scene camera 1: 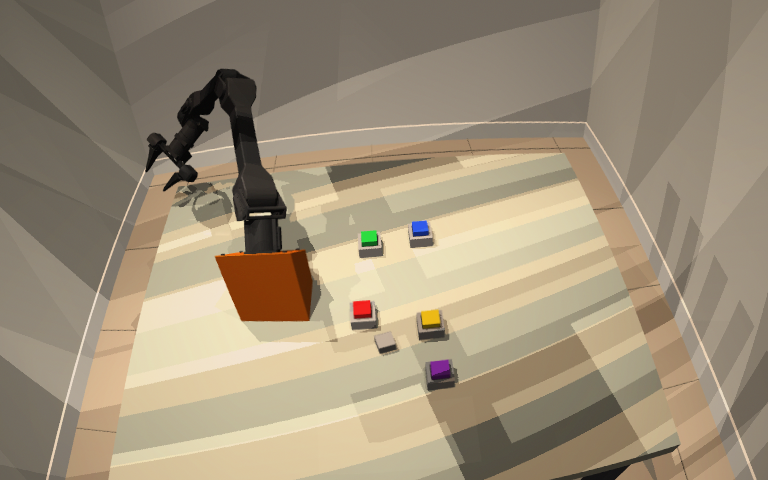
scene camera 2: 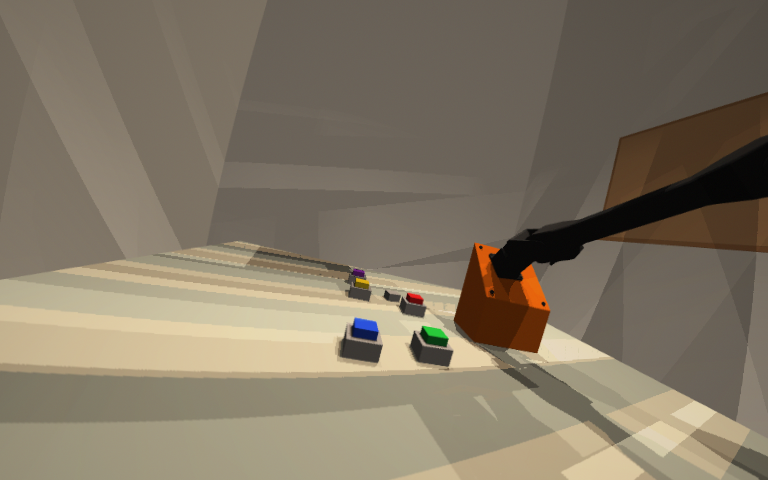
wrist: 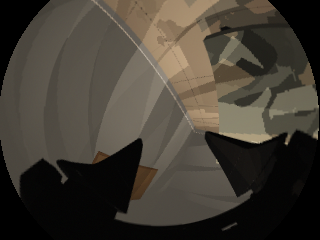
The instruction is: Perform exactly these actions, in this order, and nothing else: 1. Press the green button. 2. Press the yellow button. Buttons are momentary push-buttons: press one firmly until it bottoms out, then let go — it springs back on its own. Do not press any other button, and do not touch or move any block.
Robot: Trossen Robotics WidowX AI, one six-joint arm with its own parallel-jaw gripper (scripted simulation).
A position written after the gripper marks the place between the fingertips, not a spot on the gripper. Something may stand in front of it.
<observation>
The gripper (scene camera 1: 154, 181) is open and holds nothing.
The gripper shows as well in the wrist view (wrist: 174, 138).
</observation>
